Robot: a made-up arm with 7 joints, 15 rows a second.
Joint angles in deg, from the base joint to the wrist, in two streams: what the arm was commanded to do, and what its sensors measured. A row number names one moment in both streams.
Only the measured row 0 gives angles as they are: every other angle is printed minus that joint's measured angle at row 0.
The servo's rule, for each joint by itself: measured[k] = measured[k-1] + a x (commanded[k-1-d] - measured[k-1]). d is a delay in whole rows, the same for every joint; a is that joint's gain. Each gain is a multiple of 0.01, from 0.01 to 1. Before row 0 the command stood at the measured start. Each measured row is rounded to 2 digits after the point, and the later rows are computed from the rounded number. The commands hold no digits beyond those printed.
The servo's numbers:
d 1
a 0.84 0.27 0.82 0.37 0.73 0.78 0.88
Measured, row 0: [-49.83, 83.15, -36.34, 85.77, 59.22, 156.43, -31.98]
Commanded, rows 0 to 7: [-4.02, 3.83, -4.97, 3.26, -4.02, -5.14, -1.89]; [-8.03, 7.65, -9.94, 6.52, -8.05, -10.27, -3.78]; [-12.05, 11.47, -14.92, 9.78, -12.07, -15.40, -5.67]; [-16.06, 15.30, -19.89, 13.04, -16.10, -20.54, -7.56]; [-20.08, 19.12, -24.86, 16.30, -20.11, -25.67, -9.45]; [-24.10, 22.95, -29.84, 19.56, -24.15, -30.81, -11.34]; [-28.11, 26.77, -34.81, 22.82, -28.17, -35.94, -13.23]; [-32.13, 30.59, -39.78, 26.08, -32.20, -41.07, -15.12]
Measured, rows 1 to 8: [0.00, 0.00, 0.00, 0.00, 0.00, 0.00, 0.00]; [-3.38, 1.03, -4.08, 1.21, -2.93, -4.01, -1.66]; [-7.29, 2.82, -8.89, 3.17, -6.67, -8.89, -3.53]; [-11.29, 5.16, -13.83, 5.62, -10.61, -13.97, -5.41]; [-15.30, 7.90, -18.80, 8.37, -14.62, -19.09, -7.30]; [-19.32, 10.93, -23.77, 11.30, -18.63, -24.22, -9.19]; [-23.34, 14.18, -28.75, 14.36, -22.66, -29.36, -11.08]; [-27.35, 17.58, -33.72, 17.49, -26.68, -34.49, -12.97]
